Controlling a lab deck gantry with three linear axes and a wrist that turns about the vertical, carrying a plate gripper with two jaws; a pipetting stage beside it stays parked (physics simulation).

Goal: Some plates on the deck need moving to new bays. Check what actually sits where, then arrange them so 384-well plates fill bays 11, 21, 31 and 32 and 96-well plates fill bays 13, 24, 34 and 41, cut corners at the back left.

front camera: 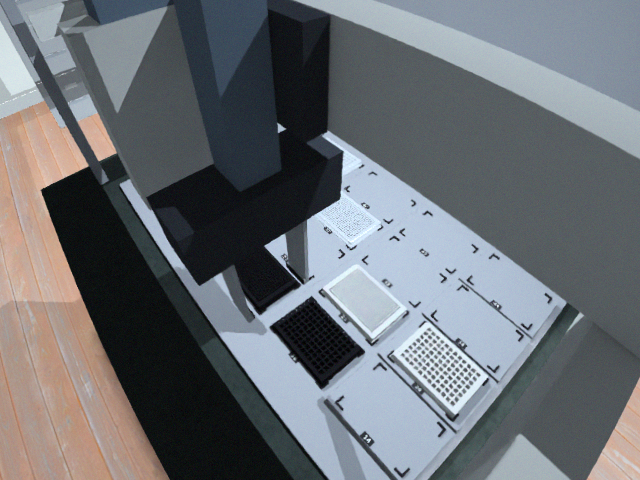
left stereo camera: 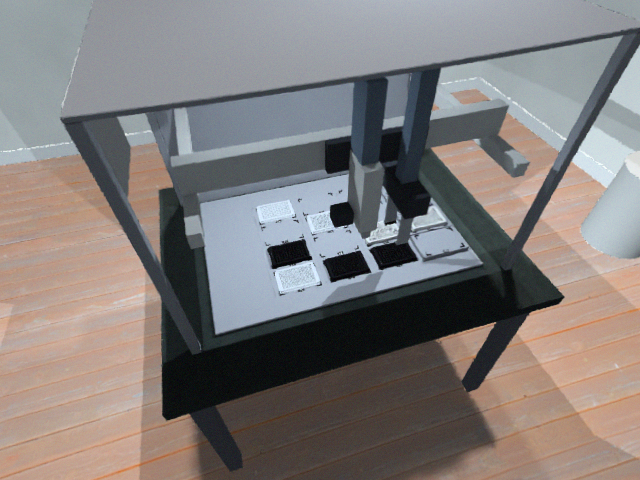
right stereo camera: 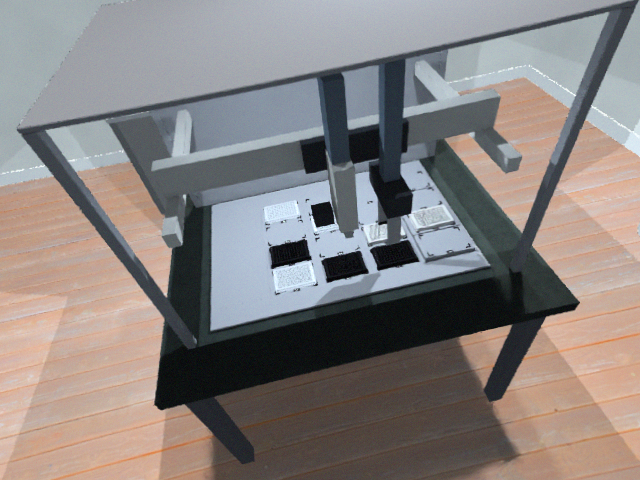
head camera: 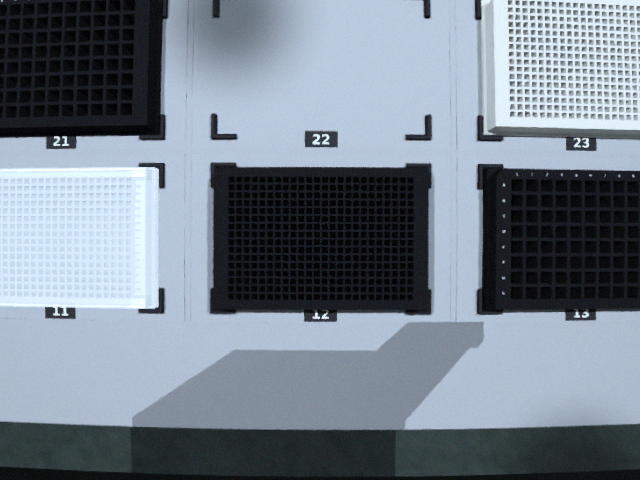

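Pixels of known places: gripper, between the fingertips: (front camera: 271, 291) (left stereo camera: 395, 232) (right stereo camera: 388, 232); robot's base, origin of its link: (left stereo camera: 280, 294) (right stereo camera: 276, 293).
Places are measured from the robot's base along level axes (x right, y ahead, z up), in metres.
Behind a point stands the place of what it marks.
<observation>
My gripper (front camera: 279, 299) {x 0.002, y 0.358, z 0.160 m} (left stereo camera: 397, 232) {x 0.002, y 0.358, z 0.160 m} (right stereo camera: 387, 231) {x 0.002, y 0.358, z 0.160 m} is open and empty, its jaws wide apart above the deck. In the head view, a pale 384-well plate (head camera: 67, 237) {x -0.043, y 0.079, z 0.014 m} sits in bay 11, a black 384-well plate (head camera: 320, 237) {x -0.044, y 0.228, z 0.014 m} in bay 12, a black 96-well plate (head camera: 573, 237) {x -0.044, y 0.382, z 0.007 m} (front camera: 316, 343) {x -0.035, y 0.401, z 0.014 m} in bay 13, a black 96-well plate (head camera: 67, 77) {x -0.140, y 0.075, z 0.012 m} in bay 21 and a white 384-well plate (head camera: 573, 67) {x -0.145, y 0.378, z 0.014 m} (front camera: 367, 302) {x -0.149, y 0.401, z 0.013 m} in bay 23. A white 96-well plate (front camera: 439, 369) {x -0.149, y 0.559, z 0.018 m} sits in bay 24. Pale plates sit in bay 32 (front camera: 348, 219) {x -0.254, y 0.242, z 0.014 m} and bay 41 (left stereo camera: 275, 210) {x -0.362, y 0.064, z 0.014 m}; the latter's wells are too small to tell.
The parked pipetting stage (left stereo camera: 364, 201) (right stereo camera: 343, 196) stands left of the gripper and partly hides the bay 32 plate. The gantry beam (left stereo camera: 248, 167) spans the back. Bays 22 and 14 hold no plate. Posts (left stereo camera: 547, 191) {x 0.114, y 0.704, z 0.313 m} (right stereo camera: 553, 165) {x 0.108, y 0.703, z 0.371 m} stand at the table's corners.
</observation>
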